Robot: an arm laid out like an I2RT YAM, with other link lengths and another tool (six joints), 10 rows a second.
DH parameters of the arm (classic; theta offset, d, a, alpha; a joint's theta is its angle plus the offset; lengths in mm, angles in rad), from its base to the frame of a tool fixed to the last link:
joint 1: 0 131.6 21.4 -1.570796
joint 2: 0 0 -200.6 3.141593
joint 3: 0.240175 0 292.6 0
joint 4: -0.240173 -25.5 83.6 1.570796
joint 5: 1.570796 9.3 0 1.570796
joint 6: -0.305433 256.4 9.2 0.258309
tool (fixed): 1.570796 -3.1 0 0
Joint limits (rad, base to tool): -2.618..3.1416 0..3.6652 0..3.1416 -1.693..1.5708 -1.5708..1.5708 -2.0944..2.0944
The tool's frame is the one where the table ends.
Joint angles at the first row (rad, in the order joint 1, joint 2, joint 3, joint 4, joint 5, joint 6):
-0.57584 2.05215 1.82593 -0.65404 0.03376 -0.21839
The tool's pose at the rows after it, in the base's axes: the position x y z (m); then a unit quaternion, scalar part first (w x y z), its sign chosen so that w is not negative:
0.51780, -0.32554, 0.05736, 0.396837, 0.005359, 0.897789, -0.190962
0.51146, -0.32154, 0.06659, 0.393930, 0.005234, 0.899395, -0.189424
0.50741, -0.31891, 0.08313, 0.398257, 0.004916, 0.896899, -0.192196
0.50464, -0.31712, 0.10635, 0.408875, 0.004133, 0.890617, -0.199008
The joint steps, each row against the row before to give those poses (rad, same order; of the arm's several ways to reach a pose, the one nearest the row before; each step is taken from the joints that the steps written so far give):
0.00038 -0.02100 -0.00002 -0.02709 -0.00038 0.00000
0.00000 -0.02858 -0.00033 -0.03549 0.00038 -0.00077
0.00001 -0.03777 0.00036 -0.02668 0.00000 0.00000
-0.00002 -0.04770 -0.00040 -0.01908 -0.00001 0.00000

